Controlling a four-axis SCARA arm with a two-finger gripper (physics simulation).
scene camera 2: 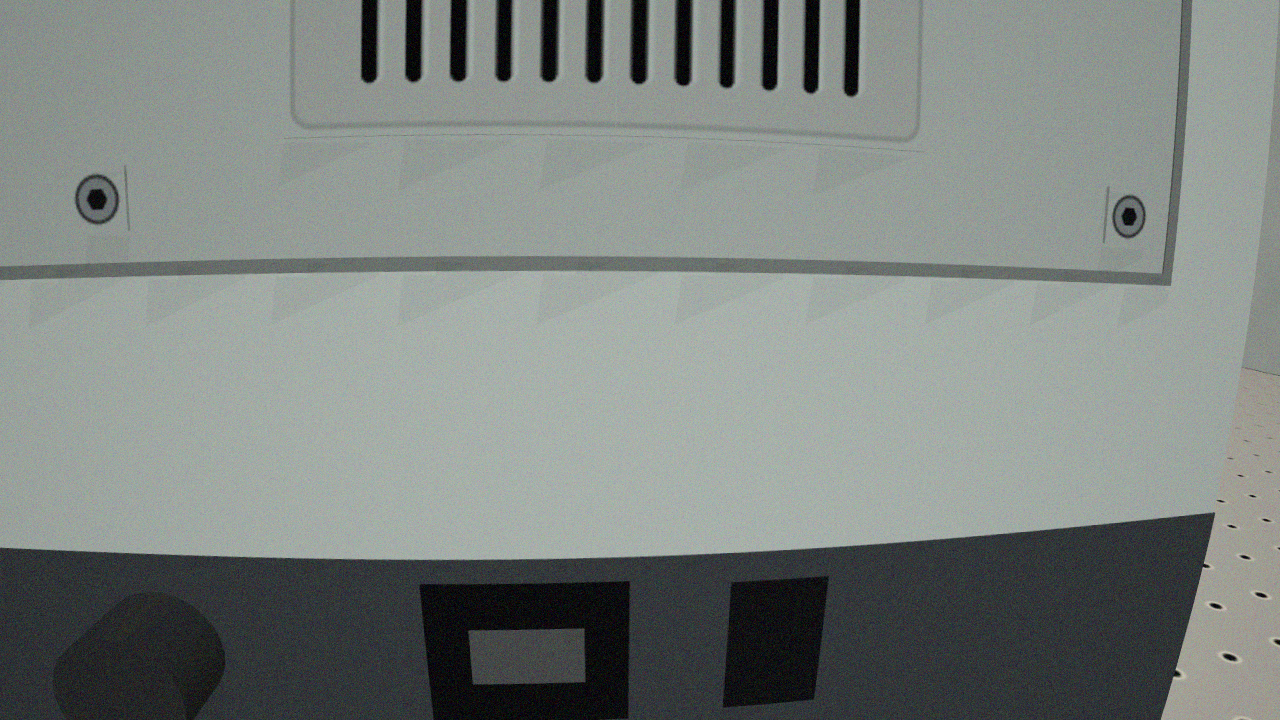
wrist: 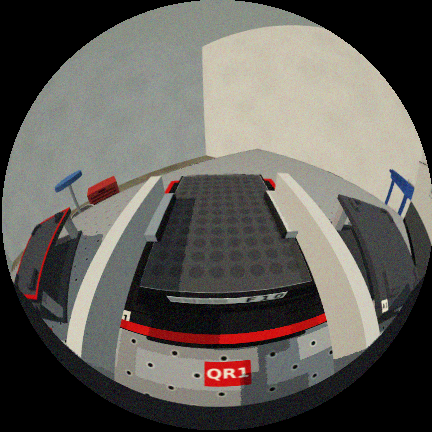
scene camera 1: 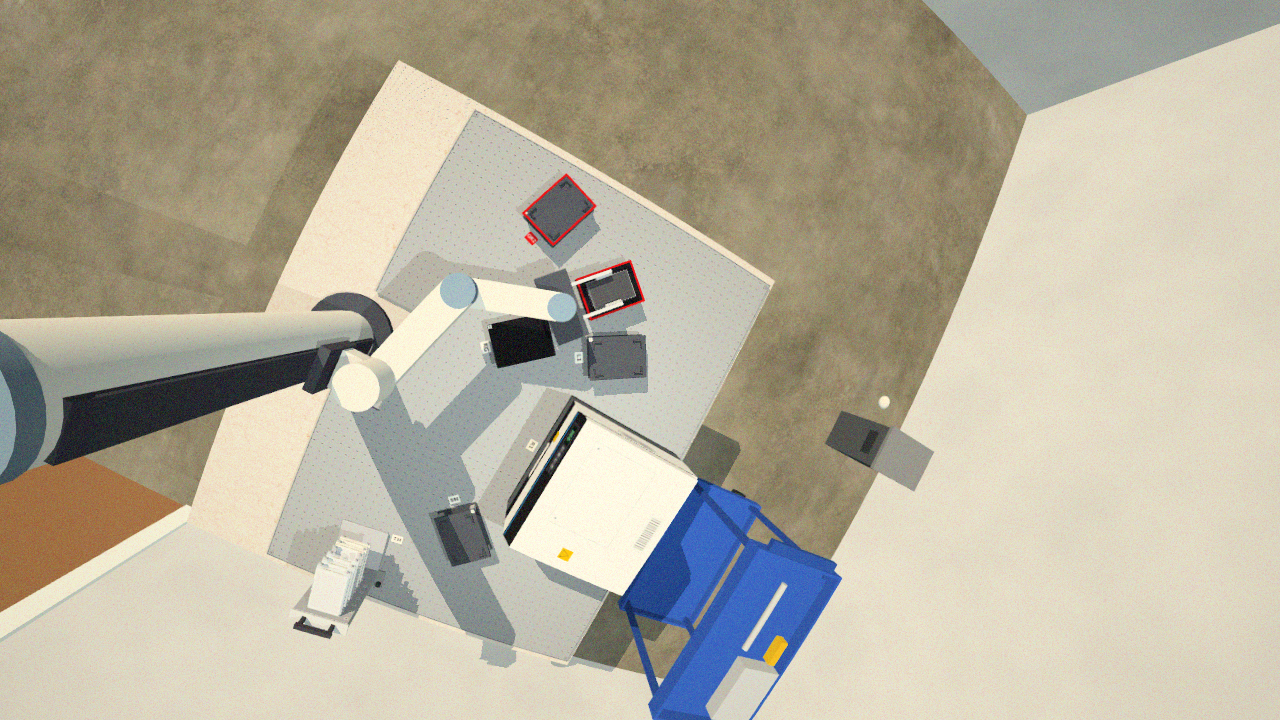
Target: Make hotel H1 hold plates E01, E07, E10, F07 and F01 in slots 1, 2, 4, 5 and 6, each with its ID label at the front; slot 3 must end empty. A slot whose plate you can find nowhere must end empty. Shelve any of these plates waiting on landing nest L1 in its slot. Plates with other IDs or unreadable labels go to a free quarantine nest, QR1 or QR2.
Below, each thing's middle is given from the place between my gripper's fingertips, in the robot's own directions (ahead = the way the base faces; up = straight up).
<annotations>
The black plate (scene camera 1: 618, 286) lies 2 cm below my hand, 1 cm to the right of it and 1 cm behind it. Round my hand: plate F01 (scene camera 1: 329, 588): 103 cm to the right, 33 cm behind, 15 cm above; white instrument (scene camera 2: 437, 415): 53 cm to the right, 21 cm ahead, 3 cm above.
</annotations>
